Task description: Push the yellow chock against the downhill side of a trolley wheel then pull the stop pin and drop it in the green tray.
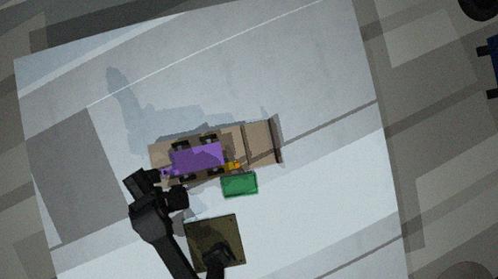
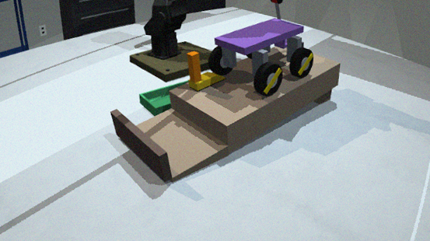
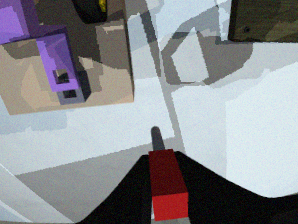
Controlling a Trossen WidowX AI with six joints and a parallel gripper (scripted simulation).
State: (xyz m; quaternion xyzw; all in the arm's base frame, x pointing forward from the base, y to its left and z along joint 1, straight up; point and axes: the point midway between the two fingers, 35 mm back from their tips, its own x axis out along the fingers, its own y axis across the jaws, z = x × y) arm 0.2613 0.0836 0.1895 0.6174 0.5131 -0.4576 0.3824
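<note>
My gripper tip is now 24 cm to the left of the green tray, 18 cm above it and 8 cm past it. Round my gripper tip: red-headed stop pin: right at my gripper tip; tan ramp: 15 cm to the right, 13 cm below, 7 cm ahead; purple-decked trolley: 16 cm to the right, 7 cm below, 6 cm ahead.
</note>
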